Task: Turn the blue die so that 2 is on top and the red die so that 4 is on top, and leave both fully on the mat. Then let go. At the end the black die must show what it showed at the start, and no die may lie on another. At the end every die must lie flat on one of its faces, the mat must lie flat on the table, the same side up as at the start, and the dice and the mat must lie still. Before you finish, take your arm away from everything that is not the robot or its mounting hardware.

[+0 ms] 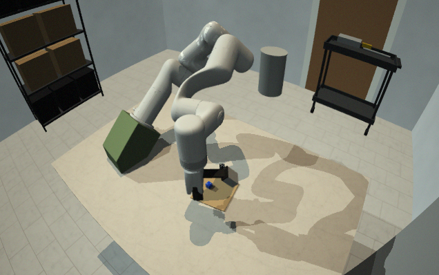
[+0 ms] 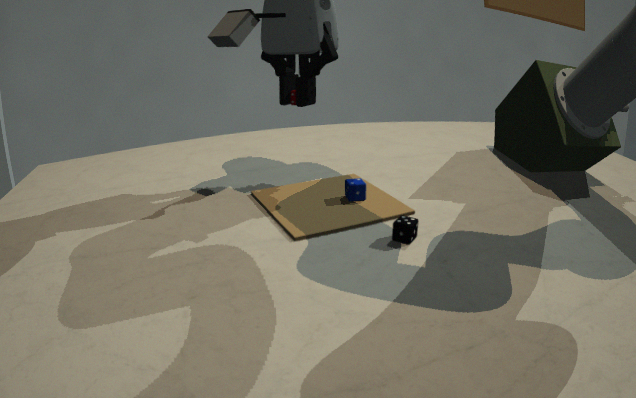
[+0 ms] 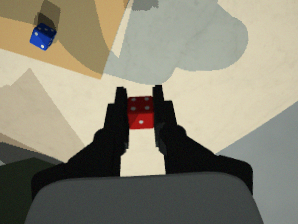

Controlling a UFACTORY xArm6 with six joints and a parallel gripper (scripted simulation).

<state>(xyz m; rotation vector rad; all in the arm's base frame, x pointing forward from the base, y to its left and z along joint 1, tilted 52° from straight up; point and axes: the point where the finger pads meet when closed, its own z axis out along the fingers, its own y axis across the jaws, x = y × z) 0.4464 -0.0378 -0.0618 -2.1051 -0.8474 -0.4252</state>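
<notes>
The black die is 20 cm to the left of my hand, 11 cm below it and 8 cm behind it. Round my hand: blue die: 10 cm to the left, 10 cm below, 5 cm behind; then tan mat: 12 cm below, 10 cm to the left, 2 cm behind; then red die: 1 cm below.
</notes>
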